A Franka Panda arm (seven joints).
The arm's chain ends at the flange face. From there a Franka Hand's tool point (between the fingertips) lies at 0.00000 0.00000 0.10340 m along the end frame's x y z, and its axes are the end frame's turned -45 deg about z.
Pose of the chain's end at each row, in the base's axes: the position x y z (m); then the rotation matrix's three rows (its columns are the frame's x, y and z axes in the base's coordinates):
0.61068 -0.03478 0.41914; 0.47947 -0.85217 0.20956; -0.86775 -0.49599 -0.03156; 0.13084 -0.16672 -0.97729
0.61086 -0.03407 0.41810; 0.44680 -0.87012 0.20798; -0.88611 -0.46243 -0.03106; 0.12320 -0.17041 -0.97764
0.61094 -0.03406 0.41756; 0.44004 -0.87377 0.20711; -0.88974 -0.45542 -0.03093; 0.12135 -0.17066 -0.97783
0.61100 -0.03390 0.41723; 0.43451 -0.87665 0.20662; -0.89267 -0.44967 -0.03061; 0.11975 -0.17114 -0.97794
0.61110 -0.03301 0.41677; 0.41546 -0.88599 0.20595; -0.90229 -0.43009 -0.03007; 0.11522 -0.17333 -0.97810
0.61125 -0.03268 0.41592; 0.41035 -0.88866 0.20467; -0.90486 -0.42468 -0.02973; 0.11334 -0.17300 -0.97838
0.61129 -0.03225 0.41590; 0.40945 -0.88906 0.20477; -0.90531 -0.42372 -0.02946; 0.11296 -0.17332 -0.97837
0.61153 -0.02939 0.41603; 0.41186 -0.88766 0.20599; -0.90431 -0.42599 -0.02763; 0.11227 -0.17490 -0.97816
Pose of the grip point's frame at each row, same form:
0.63235 -0.03804 0.31809; 0.94161 -0.26354 0.20956; -0.26287 -0.96431 -0.03156; 0.21041 -0.02537 -0.97729
0.63237 -0.03728 0.31701; 0.93120 -0.29933 0.20798; -0.29959 -0.95356 -0.03106; 0.20761 -0.03338 -0.97764
0.63236 -0.03726 0.31645; 0.92900 -0.30669 0.20711; -0.30711 -0.95117 -0.03093; 0.20648 -0.03487 -0.97783
0.63236 -0.03707 0.31611; 0.92713 -0.31264 0.20662; -0.31325 -0.94918 -0.03061; 0.20569 -0.03634 -0.97794
0.63240 -0.03612 0.31563; 0.92026 -0.33271 0.20595; -0.33390 -0.94213 -0.03007; 0.20404 -0.04109 -0.97810
0.63241 -0.03575 0.31476; 0.91854 -0.33822 0.20467; -0.33954 -0.94013 -0.02973; 0.20247 -0.04219 -0.97838
0.63246 -0.03530 0.31474; 0.91819 -0.33914 0.20477; -0.34054 -0.93977 -0.02946; 0.20243 -0.04268 -0.97837
0.63283 -0.03225 0.31489; 0.91890 -0.33644 0.20599; -0.33822 -0.94066 -0.02763; 0.20306 -0.04429 -0.97816

